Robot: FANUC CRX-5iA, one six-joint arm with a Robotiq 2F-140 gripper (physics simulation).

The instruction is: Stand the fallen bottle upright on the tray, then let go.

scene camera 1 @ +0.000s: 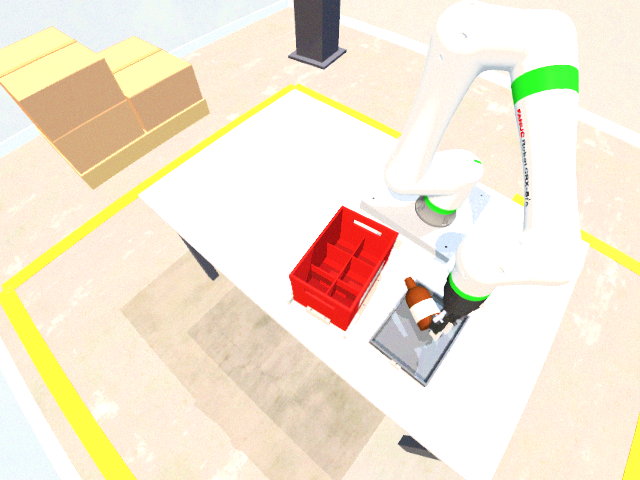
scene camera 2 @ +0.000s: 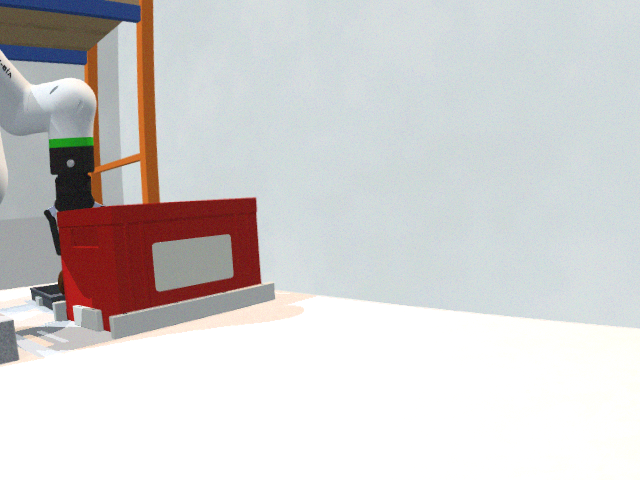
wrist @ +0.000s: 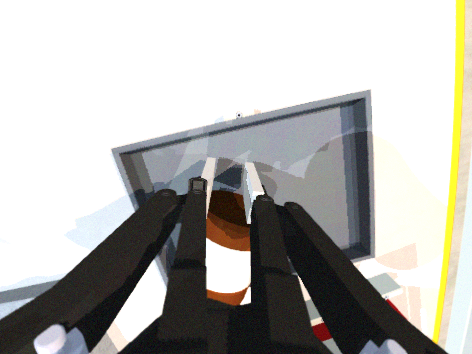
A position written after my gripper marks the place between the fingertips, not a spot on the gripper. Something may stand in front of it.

Observation:
In view: my gripper [scene camera 1: 438,333] and a brown bottle [scene camera 1: 422,306].
The brown bottle also shows in the wrist view [wrist: 227,241]. My gripper is seen too in the wrist view [wrist: 229,172].

